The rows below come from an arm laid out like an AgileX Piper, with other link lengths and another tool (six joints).
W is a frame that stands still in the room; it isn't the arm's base.
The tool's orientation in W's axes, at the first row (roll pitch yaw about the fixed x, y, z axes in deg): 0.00, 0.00, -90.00
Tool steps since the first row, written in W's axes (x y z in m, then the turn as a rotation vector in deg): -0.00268, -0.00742, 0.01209, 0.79, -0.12, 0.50; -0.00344, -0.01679, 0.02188, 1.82, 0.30, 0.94; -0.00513, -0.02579, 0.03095, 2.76, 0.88, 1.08; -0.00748, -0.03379, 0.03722, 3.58, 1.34, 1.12; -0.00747, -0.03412, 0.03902, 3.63, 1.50, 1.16; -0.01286, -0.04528, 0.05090, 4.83, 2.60, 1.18; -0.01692, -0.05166, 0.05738, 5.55, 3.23, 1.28; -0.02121, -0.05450, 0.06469, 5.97, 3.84, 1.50; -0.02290, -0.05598, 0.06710, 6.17, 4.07, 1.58
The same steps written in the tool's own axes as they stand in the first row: 0.00742, -0.00268, 0.01209, 0.12, 0.79, 0.50; 0.01679, -0.00344, 0.02188, -0.30, 1.82, 0.94; 0.02579, -0.00513, 0.03095, -0.88, 2.76, 1.08; 0.03379, -0.00748, 0.03722, -1.34, 3.58, 1.12; 0.03412, -0.00747, 0.03902, -1.50, 3.63, 1.16; 0.04528, -0.01286, 0.05090, -2.60, 4.83, 1.18; 0.05166, -0.01692, 0.05738, -3.23, 5.55, 1.28; 0.05450, -0.02121, 0.06469, -3.84, 5.97, 1.50; 0.05598, -0.02290, 0.06710, -4.07, 6.17, 1.58
